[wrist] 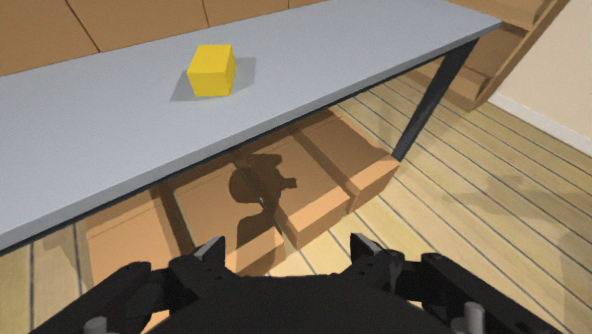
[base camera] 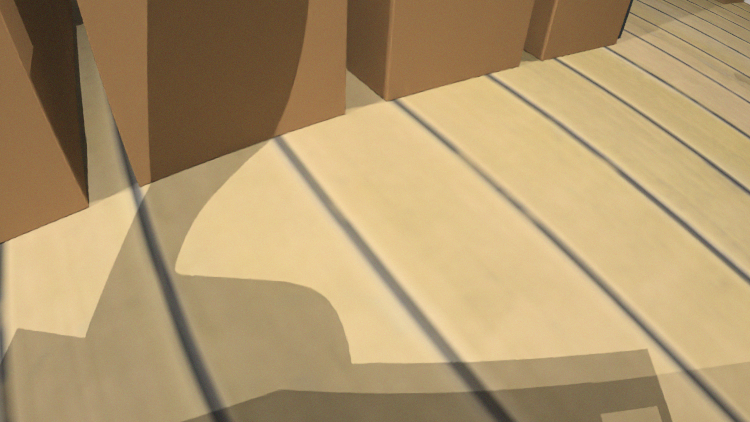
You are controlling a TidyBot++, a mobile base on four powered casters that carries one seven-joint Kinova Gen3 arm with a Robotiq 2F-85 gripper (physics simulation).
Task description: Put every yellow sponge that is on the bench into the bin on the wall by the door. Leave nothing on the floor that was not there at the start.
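Frame: origin at the arm's base, x down, y right, z back, level; metres.
Seen in the pictures: gripper, fingertip midpoint: (wrist: 288, 248).
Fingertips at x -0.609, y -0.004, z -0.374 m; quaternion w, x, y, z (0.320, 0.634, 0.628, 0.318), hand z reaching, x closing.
Offsets run from my fingertips to a thing's top centre. "pt": to the spot under its first point. Level surfaces: height alone.
A yellow sponge @(dz -0.355, dx +0.047, dy -0.133 m) (wrist: 212, 71), a block shape, lies on the grey-blue top of the bench @(dx +0.092 m) (wrist: 125, 120) in the wrist view, left of the middle and a little in from the front edge. My gripper (wrist: 288, 248) is open, with its two fingers wide apart at the bottom of the wrist view and nothing between them. The sponge is ahead of the fingers, higher and to the left in that view, and apart from them. The bin on the wall by the door does not show in either view.
Cardboard-brown boxes @(dz -0.556, dx +0.736, dy +0.044 m) (wrist: 315, 200) (base camera: 451, 47) stand on the floor under the bench. More brown boxes @(pt dz -0.529, dx +0.048, dy -0.313 m) (wrist: 145, 20) line the back of the bench top. A dark bench leg @(pt dz -0.666, dx +0.370, dy +0.576 m) (wrist: 432, 100) stands at the right end. A wooden shelf unit (wrist: 522, 55) stands beyond it, near the wall (wrist: 560, 75).
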